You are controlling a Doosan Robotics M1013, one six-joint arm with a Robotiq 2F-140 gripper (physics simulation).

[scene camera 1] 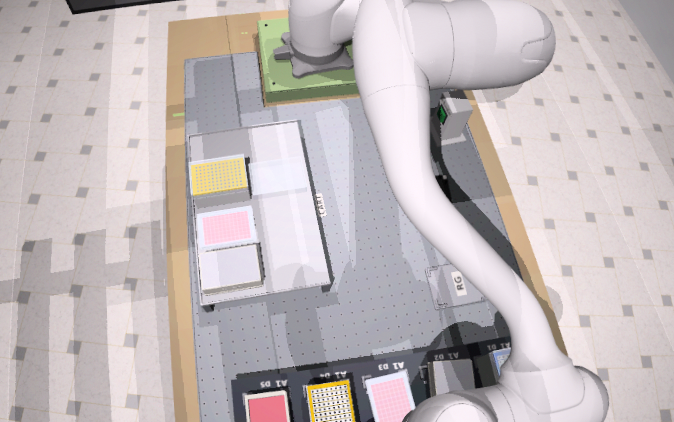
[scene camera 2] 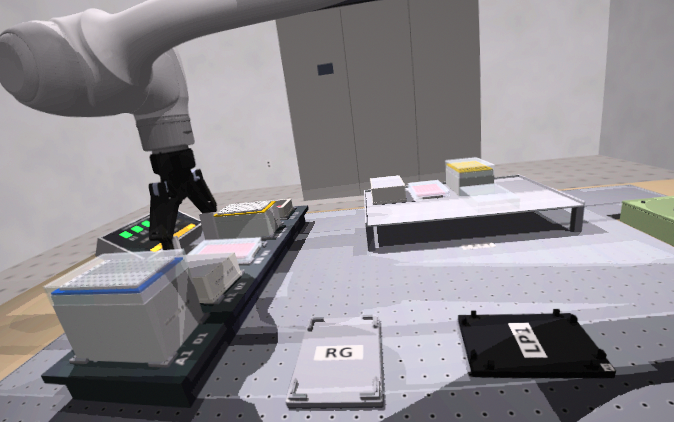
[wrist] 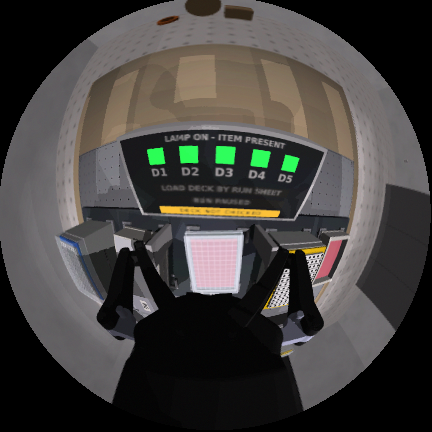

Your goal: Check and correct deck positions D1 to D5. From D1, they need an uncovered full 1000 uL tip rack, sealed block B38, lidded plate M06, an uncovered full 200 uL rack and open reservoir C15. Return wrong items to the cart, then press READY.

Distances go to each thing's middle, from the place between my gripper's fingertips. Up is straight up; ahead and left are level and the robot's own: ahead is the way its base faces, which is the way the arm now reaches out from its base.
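Labels:
Positions counted from my hand: grey RG pad [scene camera 2: 339,364], 280 mm behind, 250 mm to the left, 50 mm below; cart shelf [scene camera 1: 291,255], 580 mm behind and 180 mm to the right; black LP1 pad [scene camera 2: 554,345], 510 mm behind, 270 mm to the left, 40 mm below.

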